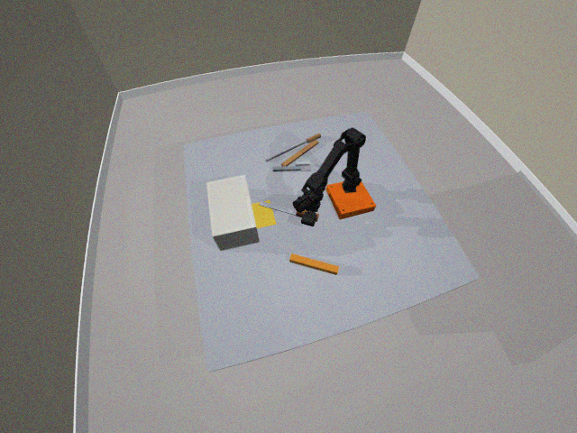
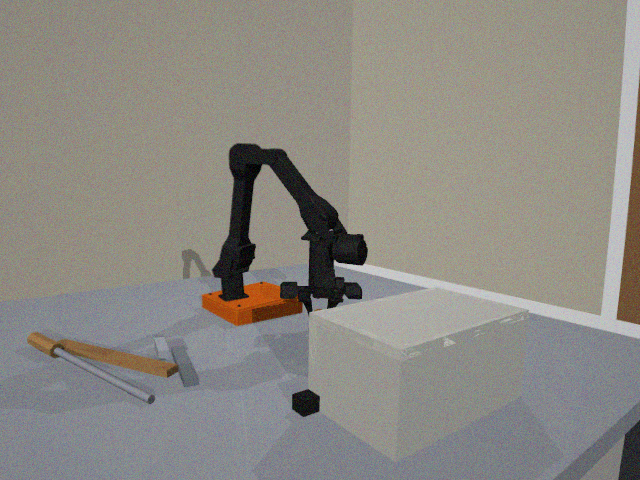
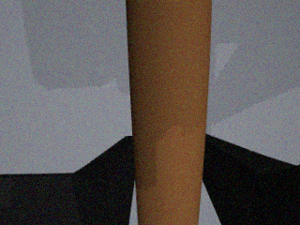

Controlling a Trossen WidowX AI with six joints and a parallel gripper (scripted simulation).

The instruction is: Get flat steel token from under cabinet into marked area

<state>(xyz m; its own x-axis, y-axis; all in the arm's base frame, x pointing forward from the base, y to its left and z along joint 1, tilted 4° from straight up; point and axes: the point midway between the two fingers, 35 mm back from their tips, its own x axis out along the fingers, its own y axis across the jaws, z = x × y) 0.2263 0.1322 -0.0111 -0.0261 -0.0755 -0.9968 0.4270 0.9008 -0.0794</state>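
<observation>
The orange flat bar lies 3 cm ahead of my gripper tip, 25 cm to the left of it and 1 cm above it. The rest, counted from my gripper tip: small grey token 33 cm ahead, 1 cm to the right, 1 cm below; then wooden stick 2 cm behind, 45 cm to the right.
</observation>
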